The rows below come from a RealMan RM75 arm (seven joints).
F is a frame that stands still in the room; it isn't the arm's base.
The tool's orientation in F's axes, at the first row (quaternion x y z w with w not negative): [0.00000 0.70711 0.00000 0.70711]
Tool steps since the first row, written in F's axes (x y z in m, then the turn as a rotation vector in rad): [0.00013 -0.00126 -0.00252 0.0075 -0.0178 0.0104]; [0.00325 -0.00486 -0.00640 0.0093 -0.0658 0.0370]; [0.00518 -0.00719 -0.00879 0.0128 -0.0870 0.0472]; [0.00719 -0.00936 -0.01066 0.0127 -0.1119 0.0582]
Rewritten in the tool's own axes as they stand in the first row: [0.00252 -0.00126 0.00013 -0.0104 -0.0178 0.0075]; [0.00640 -0.00486 0.00325 -0.0370 -0.0658 0.0093]; [0.00879 -0.00719 0.00518 -0.0472 -0.0870 0.0128]; [0.01066 -0.00936 0.00719 -0.0582 -0.1119 0.0127]
